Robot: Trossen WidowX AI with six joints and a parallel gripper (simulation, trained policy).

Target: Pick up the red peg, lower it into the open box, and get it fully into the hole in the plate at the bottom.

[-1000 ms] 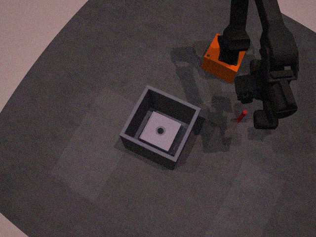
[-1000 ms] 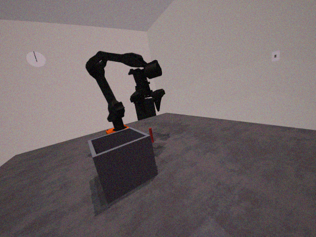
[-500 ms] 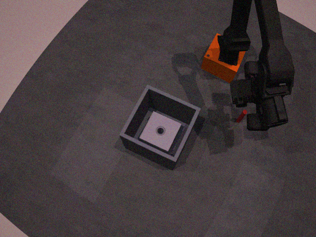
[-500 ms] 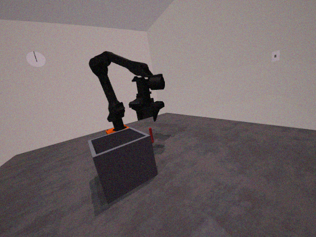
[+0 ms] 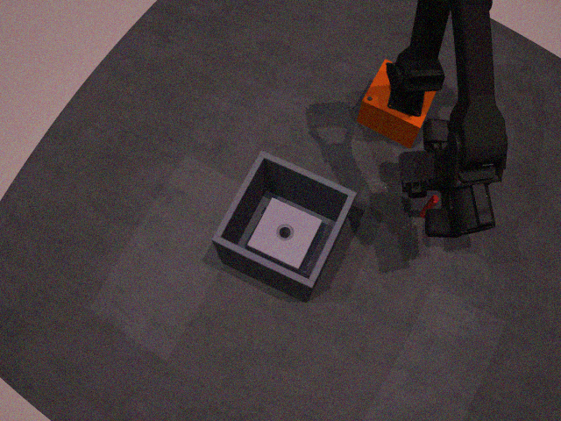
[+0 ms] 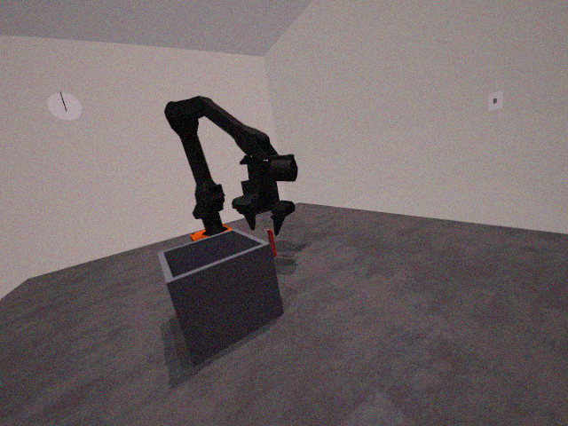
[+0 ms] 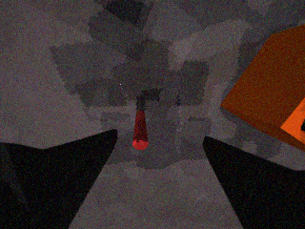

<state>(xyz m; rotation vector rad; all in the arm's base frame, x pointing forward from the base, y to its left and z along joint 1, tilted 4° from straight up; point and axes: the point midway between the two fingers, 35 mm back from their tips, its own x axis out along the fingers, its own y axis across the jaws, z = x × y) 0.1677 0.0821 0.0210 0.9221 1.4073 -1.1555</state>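
Right now the red peg is 20 mm ahead of my gripper tip, 10 mm to the left of it and 30 mm below it. The rest, counted from my gripper tip: pale plate 140 mm ahead, 220 mm to the right, 30 mm below.
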